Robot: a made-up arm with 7 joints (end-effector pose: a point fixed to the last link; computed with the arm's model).
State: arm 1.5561 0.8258 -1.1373 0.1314 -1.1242 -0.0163 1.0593
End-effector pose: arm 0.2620 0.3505 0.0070 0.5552 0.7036 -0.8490
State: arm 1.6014 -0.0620 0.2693 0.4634 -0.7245 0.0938 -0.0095
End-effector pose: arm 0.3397 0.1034 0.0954 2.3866 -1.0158 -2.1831
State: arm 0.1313 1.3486 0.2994 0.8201 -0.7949 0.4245 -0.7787
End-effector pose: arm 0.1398 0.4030 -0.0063 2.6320 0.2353 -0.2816
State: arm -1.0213 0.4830 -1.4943 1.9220 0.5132 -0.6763 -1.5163
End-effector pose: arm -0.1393 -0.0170 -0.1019 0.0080 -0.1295 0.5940
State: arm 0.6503 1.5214 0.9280 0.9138 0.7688 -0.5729 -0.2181
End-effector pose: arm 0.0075 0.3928 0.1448 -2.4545 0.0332 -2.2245
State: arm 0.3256 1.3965 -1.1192 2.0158 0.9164 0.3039 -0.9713
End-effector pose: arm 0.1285 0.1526 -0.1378 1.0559 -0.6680 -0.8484
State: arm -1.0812 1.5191 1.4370 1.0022 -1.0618 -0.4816 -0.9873
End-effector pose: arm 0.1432 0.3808 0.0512 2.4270 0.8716 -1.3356
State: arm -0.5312 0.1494 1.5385 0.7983 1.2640 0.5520 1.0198
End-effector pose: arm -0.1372 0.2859 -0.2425 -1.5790 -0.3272 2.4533
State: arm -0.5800 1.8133 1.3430 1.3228 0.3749 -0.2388 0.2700
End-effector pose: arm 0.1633 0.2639 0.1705 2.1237 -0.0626 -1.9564
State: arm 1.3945 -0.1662 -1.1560 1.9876 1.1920 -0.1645 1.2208
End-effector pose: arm 0.0688 -0.0757 0.0615 1.3932 -0.8263 1.6135
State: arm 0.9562 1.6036 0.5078 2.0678 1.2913 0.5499 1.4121
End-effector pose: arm 0.0166 0.1697 0.1737 1.1435 -0.4375 -2.5770
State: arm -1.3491 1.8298 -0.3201 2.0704 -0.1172 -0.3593 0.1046
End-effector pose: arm 0.0025 0.1836 -0.1679 -0.1839 -0.8092 -1.8663
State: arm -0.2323 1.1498 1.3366 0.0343 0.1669 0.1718 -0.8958
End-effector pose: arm -0.0312 0.4346 -0.1386 1.4043 -0.9398 1.1137
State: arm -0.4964 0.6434 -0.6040 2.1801 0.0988 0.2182 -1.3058
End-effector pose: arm 0.0708 0.0592 -0.1487 1.4831 -1.1814 -0.9877
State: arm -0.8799 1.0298 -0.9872 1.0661 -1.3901 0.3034 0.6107
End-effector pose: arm -0.1380 0.2505 -0.2375 -0.8098 -0.0198 -2.7088
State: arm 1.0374 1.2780 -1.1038 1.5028 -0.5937 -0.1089 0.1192
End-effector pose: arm 0.2343 0.2216 -0.0355 1.3367 0.4393 -1.9120
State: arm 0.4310 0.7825 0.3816 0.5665 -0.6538 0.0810 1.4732
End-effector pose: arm 0.1759 0.3630 -0.1474 -0.1701 -0.4211 -0.5314
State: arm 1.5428 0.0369 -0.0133 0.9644 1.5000 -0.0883 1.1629
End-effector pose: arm 0.2820 0.1093 0.1542 2.6100 0.0150 1.7166
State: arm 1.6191 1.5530 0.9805 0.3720 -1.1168 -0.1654 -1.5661
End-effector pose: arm -0.0552 0.4512 0.0373 -1.7351 -1.2115 -1.1056
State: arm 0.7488 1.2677 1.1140 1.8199 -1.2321 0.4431 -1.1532
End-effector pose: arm -0.0260 0.2638 0.1518 -1.8326 -0.7226 -0.5613
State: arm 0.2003 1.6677 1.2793 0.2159 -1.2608 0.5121 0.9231
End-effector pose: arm -0.0030 0.4535 0.0758 0.8243 -0.3332 0.4476
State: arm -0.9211 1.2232 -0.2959 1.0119 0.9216 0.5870 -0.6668
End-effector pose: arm -0.0130 0.3383 -0.2107 1.1831 0.4655 0.0200
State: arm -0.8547 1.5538 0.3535 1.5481 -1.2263 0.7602 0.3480
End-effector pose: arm 0.1707 0.2721 -0.0966 1.8621 1.1925 -0.6925
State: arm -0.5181 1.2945 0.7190 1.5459 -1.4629 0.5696 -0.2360
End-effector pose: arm 0.1677 0.3004 -0.0053 2.8877 0.7547 -0.2058
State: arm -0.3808 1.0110 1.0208 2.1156 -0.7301 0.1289 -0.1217
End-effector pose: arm 0.1147 0.2310 0.0492 2.5103 0.2705 -1.2028
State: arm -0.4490 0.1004 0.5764 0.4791 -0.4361 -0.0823 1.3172
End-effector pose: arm -0.0761 0.1846 -0.3336 -0.9699 -0.0669 0.0139
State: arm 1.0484 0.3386 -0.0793 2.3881 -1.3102 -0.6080 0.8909
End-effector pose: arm 0.0877 0.0983 0.1047 2.6217 0.8902 -1.3547
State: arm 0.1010 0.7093 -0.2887 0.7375 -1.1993 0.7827 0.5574
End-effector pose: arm 0.1528 0.2753 -0.2466 0.8239 0.8497 -0.6451
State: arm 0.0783 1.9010 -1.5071 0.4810 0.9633 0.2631 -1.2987
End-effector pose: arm 0.0039 0.4525 0.0245 2.8405 0.4876 0.1793
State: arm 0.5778 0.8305 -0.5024 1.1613 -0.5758 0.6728 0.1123
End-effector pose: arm 0.2578 0.2224 -0.1050 1.3768 -0.0077 -0.9000
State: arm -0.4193 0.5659 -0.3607 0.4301 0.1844 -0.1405 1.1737
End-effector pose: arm -0.0545 0.2614 -0.3112 -0.8241 -0.0106 -0.3992
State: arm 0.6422 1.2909 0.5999 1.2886 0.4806 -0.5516 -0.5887
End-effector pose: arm 0.1001 0.3424 0.1272 -2.5986 -0.0375 -2.2245
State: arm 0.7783 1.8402 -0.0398 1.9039 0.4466 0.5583 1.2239
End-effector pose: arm 0.1188 0.2004 0.1448 0.9101 -0.2636 -1.4513
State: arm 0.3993 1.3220 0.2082 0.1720 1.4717 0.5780 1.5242
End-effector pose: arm 0.0622 0.4514 -0.0625 -2.2583 -0.6961 1.9325
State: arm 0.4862 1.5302 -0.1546 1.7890 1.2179 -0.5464 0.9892
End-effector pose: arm 0.1843 0.2225 0.0583 1.6958 -0.6160 -2.9693
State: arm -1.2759 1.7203 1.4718 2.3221 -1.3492 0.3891 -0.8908
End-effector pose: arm 0.1442 0.1102 0.0289 -2.3697 1.0680 -1.0184
